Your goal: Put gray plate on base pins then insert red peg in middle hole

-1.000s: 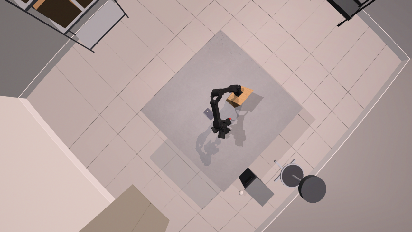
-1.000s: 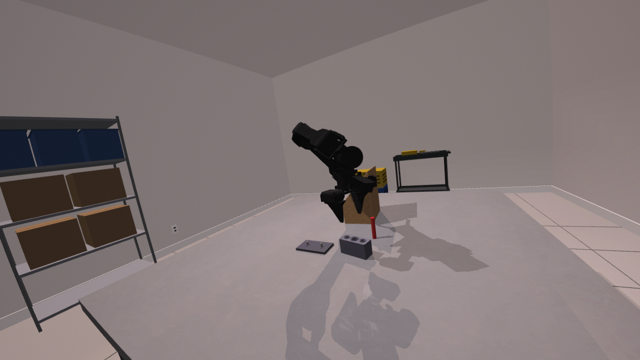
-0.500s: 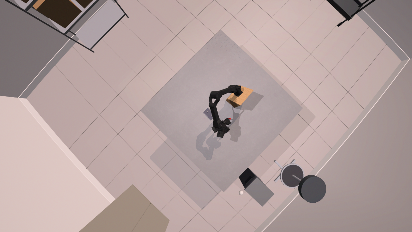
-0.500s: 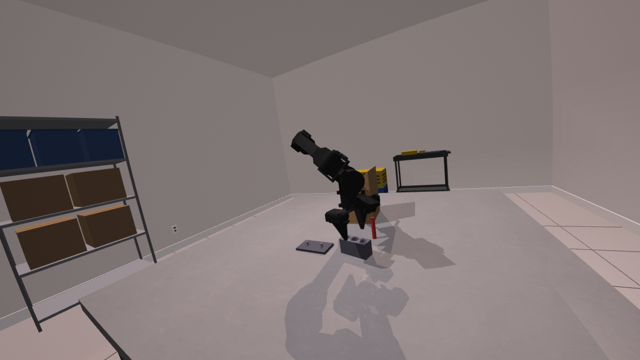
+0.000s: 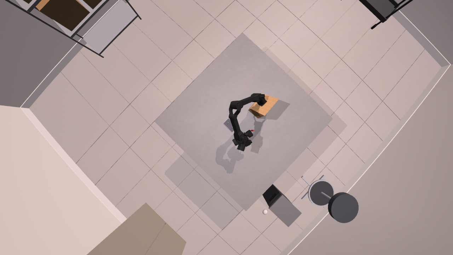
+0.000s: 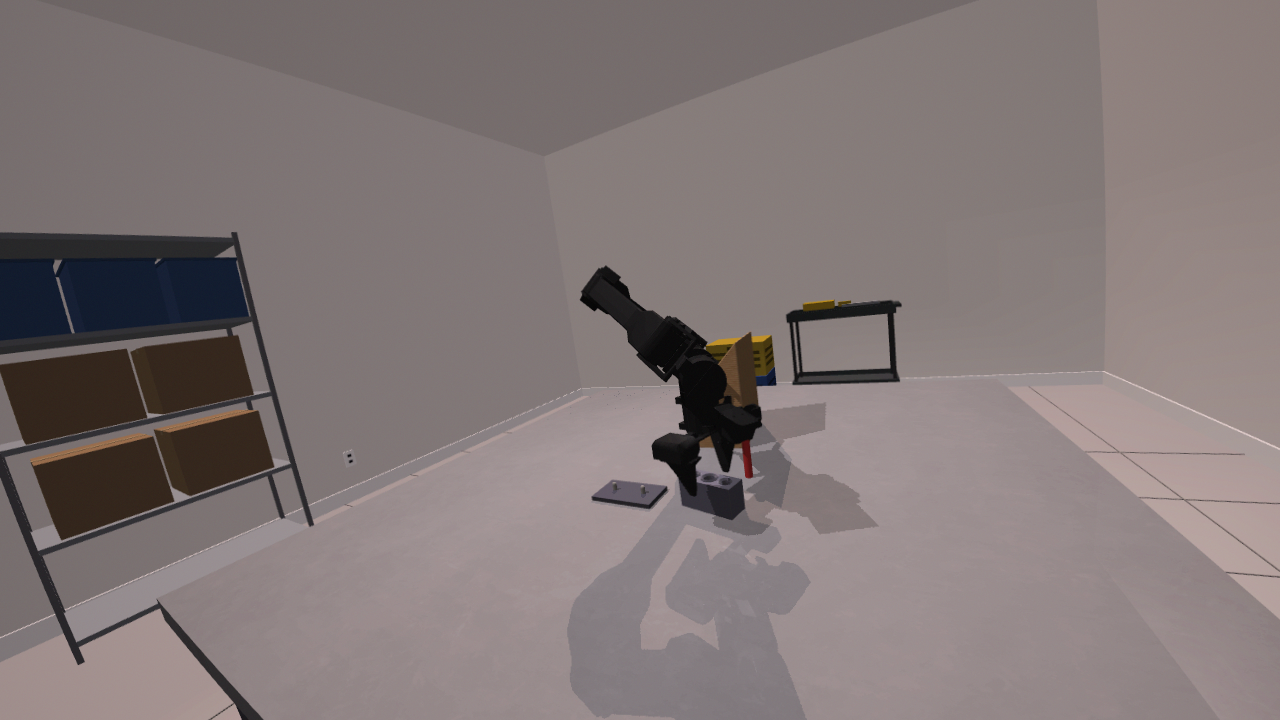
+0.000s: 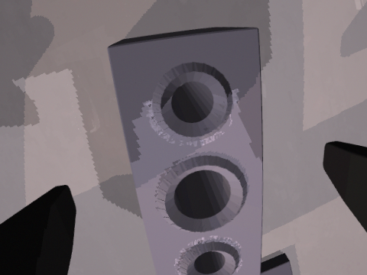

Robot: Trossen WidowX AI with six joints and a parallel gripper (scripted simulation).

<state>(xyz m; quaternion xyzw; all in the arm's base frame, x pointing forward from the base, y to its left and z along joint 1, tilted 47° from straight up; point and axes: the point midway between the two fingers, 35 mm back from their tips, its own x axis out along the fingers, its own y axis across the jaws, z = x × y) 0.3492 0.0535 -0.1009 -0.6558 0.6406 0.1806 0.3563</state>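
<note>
Right now my gripper tip is 10 mm above the gray plate. From my gripper tip the other things lie so: red peg (120 mm behind, 20 mm to the left); then base (160 mm to the right, 30 mm below).
</note>
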